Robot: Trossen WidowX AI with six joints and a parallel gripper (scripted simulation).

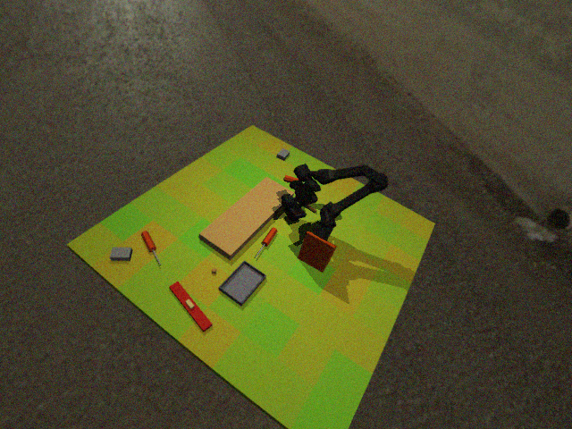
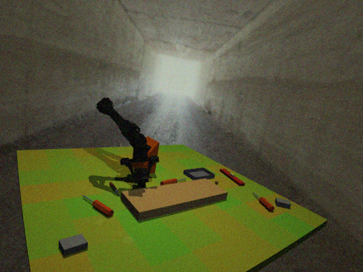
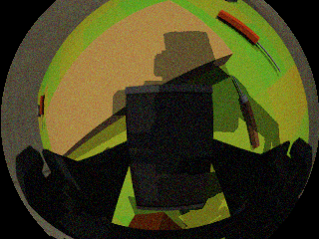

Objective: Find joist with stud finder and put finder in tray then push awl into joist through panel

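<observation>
The awl lies 2 cm behind my gripper tip, 12 cm to the right of it and 6 cm below it. Round my gripper tip: grey tray: 2 cm behind, 45 cm to the left, 5 cm below; tan cube: 12 cm ahead, 47 cm to the left, 6 cm below; stud finder: 2 cm behind, 2 cm to the left, 2 cm below.
</observation>
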